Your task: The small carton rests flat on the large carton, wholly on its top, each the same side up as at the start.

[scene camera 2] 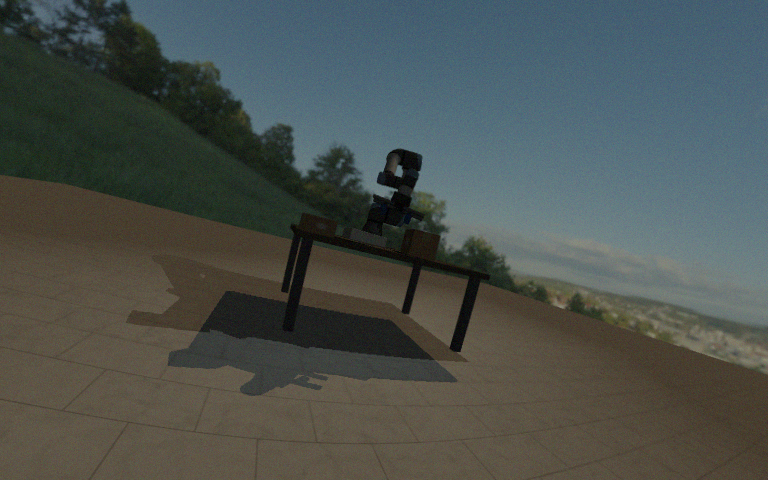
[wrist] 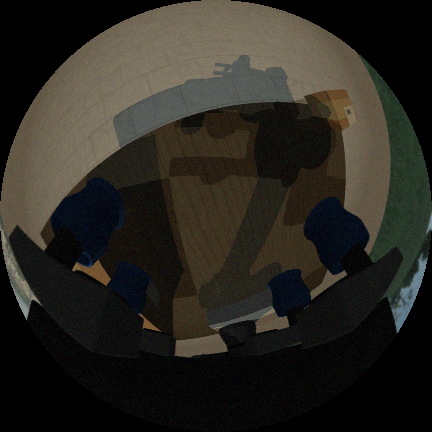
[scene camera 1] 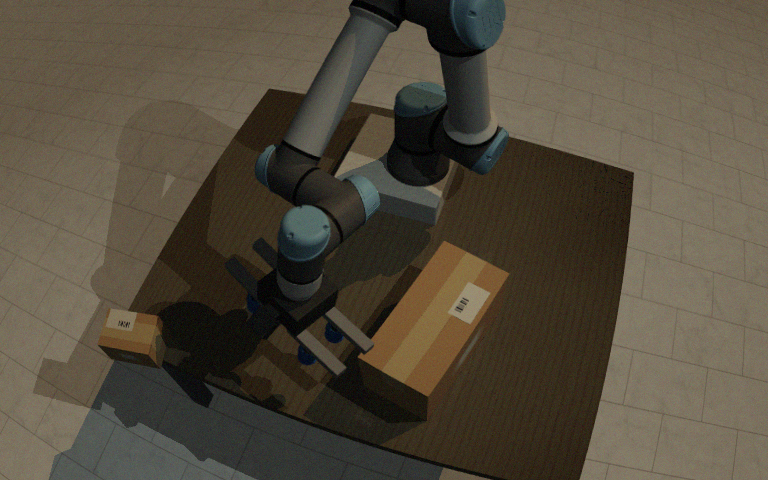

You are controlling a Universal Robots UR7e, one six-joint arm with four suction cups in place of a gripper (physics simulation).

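Where they show: hand, its tool point: [scene camera 2: 394, 216] [wrist: 214, 258]; arm's base, origin of its link: [scene camera 2: 371, 234] [wrist: 236, 326] [scene camera 1: 418, 163].
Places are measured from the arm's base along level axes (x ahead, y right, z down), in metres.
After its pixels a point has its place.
Note:
The small carton [scene camera 1: 130, 323] @(x 0.711, y 0.358, z -0.014 m) [scene camera 2: 318, 225] @(x 0.782, y 0.350, z 0.026 m) [wrist: 344, 107] @(x 0.727, y 0.353, z -0.012 m) sits at the table's left front corner, its white barcode label facing up. The large carton [scene camera 1: 433, 319] @(x 0.401, y -0.241, z -0.083 m) [scene camera 2: 420, 244] @(x 0.539, y -0.206, z -0.008 m) stands right of the middle, taped top and barcode label up, nothing on it; part of it shows at the lower left of the wrist view [wrist: 100, 275] @(x 0.505, y -0.172, z -0.083 m). My gripper [scene camera 1: 293, 323] @(x 0.539, y -0.025, z -0.119 m) [scene camera 2: 394, 214] @(x 0.539, y -0.025, z -0.119 m) [wrist: 210, 257] @(x 0.539, y -0.025, z -0.119 m) is open: its four blue suction cups hold nothing. It hangs above the table between the two cartons, nearer the large one. One cup is hidden in scene camera 1.
The brown table [scene camera 1: 555, 226] @(x -0.030, y -0.364, z 0.065 m) [scene camera 2: 458, 269] @(x 0.607, y -0.436, z 0.075 m) [wrist: 215, 215] @(x 0.479, y 0.001, z 0.065 m) carries the arm's pale base block [scene camera 1: 404, 208] @(x 0.117, y -0.024, z 0.031 m) [scene camera 2: 365, 236] @(x 0.130, y 0.053, z 0.024 m) [wrist: 240, 312] @(x 0.125, y 0.023, z 0.012 m) behind the gripper. The table's front edge runs close to both cartons. The arm's dark shadow falls beside the small carton.

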